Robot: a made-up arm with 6 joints. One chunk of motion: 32 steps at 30 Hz.
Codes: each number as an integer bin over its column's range. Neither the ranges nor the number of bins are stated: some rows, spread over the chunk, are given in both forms.
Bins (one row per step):
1: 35 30 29 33 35 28
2: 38 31 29 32 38 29
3: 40 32 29 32 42 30
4: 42 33 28 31 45 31
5: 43 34 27 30 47 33
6: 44 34 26 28 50 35
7: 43 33 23 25 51 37
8: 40 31 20 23 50 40
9: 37 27 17 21 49 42
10: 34 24 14 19 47 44
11: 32 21 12 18 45 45
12: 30 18 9 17 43 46
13: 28 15 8 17 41 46
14: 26 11 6 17 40 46
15: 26 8 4 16 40 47
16: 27 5 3 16 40 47
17: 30 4 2 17 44 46
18: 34 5 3 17 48 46
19: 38 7 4 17 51 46
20: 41 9 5 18 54 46
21: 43 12 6 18 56 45
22: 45 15 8 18 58 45
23: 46 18 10 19 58 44
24: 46 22 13 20 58 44
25: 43 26 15 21 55 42
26: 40 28 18 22 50 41
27: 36 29 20 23 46 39
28: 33 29 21 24 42 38
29: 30 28 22 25 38 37
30: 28 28 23 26 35 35
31: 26 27 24 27 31 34
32: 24 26 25 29 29 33
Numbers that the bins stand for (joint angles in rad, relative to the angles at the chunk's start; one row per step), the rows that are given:
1: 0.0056 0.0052 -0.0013 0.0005 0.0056 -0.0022
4: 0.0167 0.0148 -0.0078 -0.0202 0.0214 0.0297
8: 0.0135 0.0084 -0.0598 -0.1027 0.0294 0.1254
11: 0.0008 -0.0233 -0.1119 -0.1543 0.0214 0.1786
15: -0.0087 -0.0646 -0.1640 -0.1749 0.0135 0.1998
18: 0.0040 -0.0741 -0.1705 -0.1646 0.0262 0.1892
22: 0.0214 -0.0424 -0.1379 -0.1543 0.0421 0.1786
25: 0.0183 -0.0075 -0.0924 -0.1233 0.0373 0.1467
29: -0.0024 -0.0011 -0.0468 -0.0821 0.0103 0.0935
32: -0.0119 -0.0075 -0.0273 -0.0408 -0.0040 0.0510
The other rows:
2: 0.0103 0.0084 -0.0013 -0.0098 0.0103 0.0084
3: 0.0135 0.0116 -0.0013 -0.0098 0.0167 0.0190
5: 0.0183 0.0179 -0.0143 -0.0305 0.0246 0.0510
6: 0.0198 0.0179 -0.0208 -0.0511 0.0294 0.0722
7: 0.0183 0.0148 -0.0403 -0.0821 0.0310 0.0935
9: 0.0087 -0.0043 -0.0794 -0.1233 0.0278 0.1467
10: 0.0040 -0.0138 -0.0989 -0.1440 0.0246 0.1679
12: -0.0024 -0.0329 -0.1314 -0.1646 0.0183 0.1892
13: -0.0056 -0.0424 -0.1379 -0.1646 0.0151 0.1892
14: -0.0087 -0.0551 -0.1510 -0.1646 0.0135 0.1892
16: -0.0071 -0.0741 -0.1705 -0.1749 0.0135 0.1998
17: -0.0024 -0.0773 -0.1770 -0.1646 0.0198 0.1892
19: 0.0103 -0.0678 -0.1640 -0.1646 0.0310 0.1892
20: 0.0151 -0.0614 -0.1575 -0.1543 0.0357 0.1892
21: 0.0183 -0.0519 -0.1510 -0.1543 0.0389 0.1786
23: 0.0230 -0.0329 -0.1249 -0.1440 0.0421 0.1679
24: 0.0230 -0.0202 -0.1054 -0.1337 0.0421 0.1679
26: 0.0135 -0.0011 -0.0729 -0.1130 0.0294 0.1360
27: 0.0071 0.0021 -0.0598 -0.1027 0.0230 0.1148
28: 0.0024 0.0021 -0.0533 -0.0924 0.0167 0.1041
30: -0.0056 -0.0011 -0.0403 -0.0717 0.0056 0.0722
31: -0.0087 -0.0043 -0.0338 -0.0614 -0.0008 0.0616

